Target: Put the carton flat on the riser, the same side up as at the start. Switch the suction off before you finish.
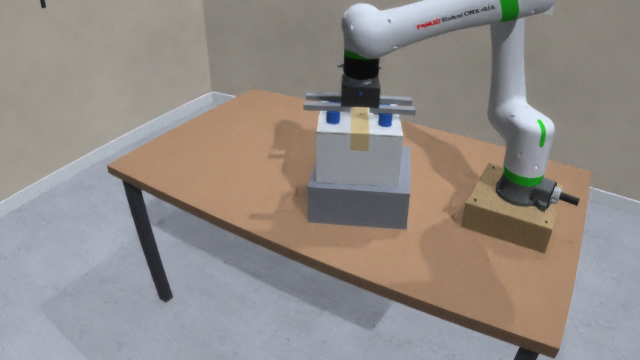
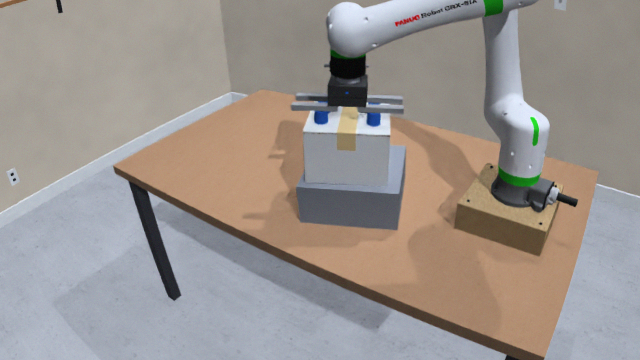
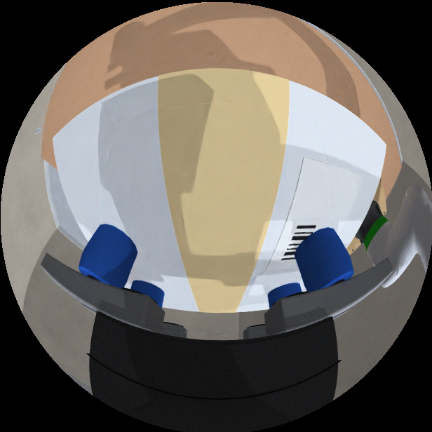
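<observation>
The white carton [image 1: 335, 157] [image 2: 325, 157] [image 3: 135, 165] is upright and looks level, with tan tape and a barcode label on its top face. Its underside is on or very close to the grey riser [image 1: 357, 207] [image 2: 348, 206], near the riser's front and left edges; whether a thin gap remains under it I cannot tell. My suction gripper [image 1: 359, 119] [image 2: 347, 118] [image 3: 216, 265] is over the carton, its blue cups pressed on the top face on both sides of the tape, and it has hold of the carton. The cups' far contact is partly hidden.
The riser stands on the brown table [image 1: 210, 165] [image 2: 215, 165]. The arm's base is bolted to a wooden block [image 1: 505, 227] [image 2: 500, 229] at the right. A strip of the riser's top shows to the right of the carton.
</observation>
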